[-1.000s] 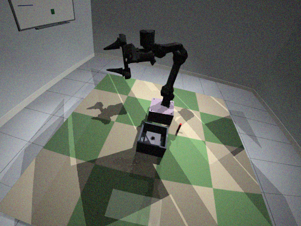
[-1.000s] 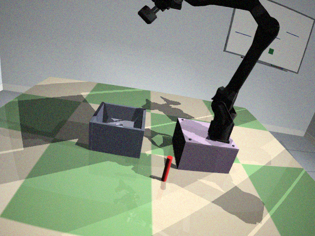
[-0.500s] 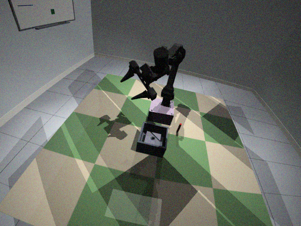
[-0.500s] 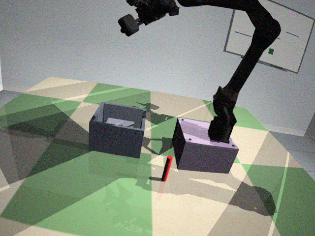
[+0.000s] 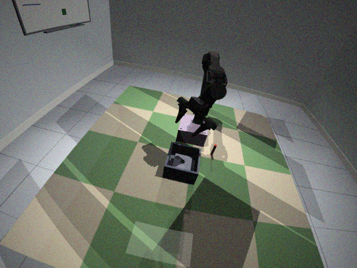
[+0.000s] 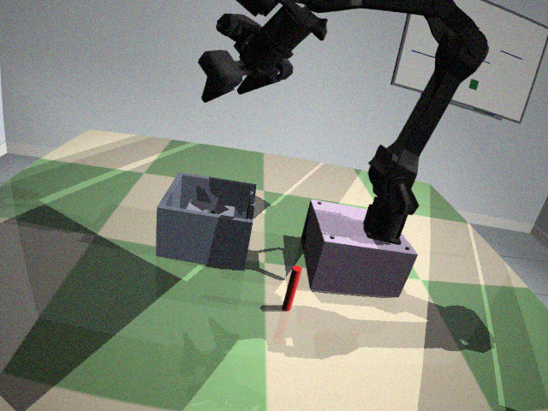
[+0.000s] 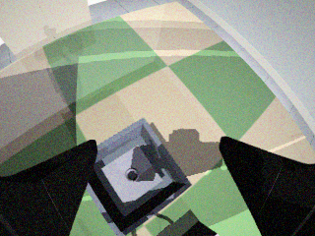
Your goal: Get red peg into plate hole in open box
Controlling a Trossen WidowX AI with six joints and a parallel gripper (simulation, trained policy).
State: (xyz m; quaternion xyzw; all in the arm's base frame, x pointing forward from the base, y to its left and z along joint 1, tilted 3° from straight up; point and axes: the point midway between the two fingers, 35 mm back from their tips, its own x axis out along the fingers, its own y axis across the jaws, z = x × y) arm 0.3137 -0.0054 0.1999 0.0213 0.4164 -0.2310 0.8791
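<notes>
The red peg is 19 cm behind my gripper tip, 17 cm to the left of it and 23 cm below it. The rest, counted from my gripper tip: dark box: 1 cm behind, 3 cm to the left, 25 cm below; plate: 1 cm behind, 3 cm to the left, 23 cm below.
</notes>
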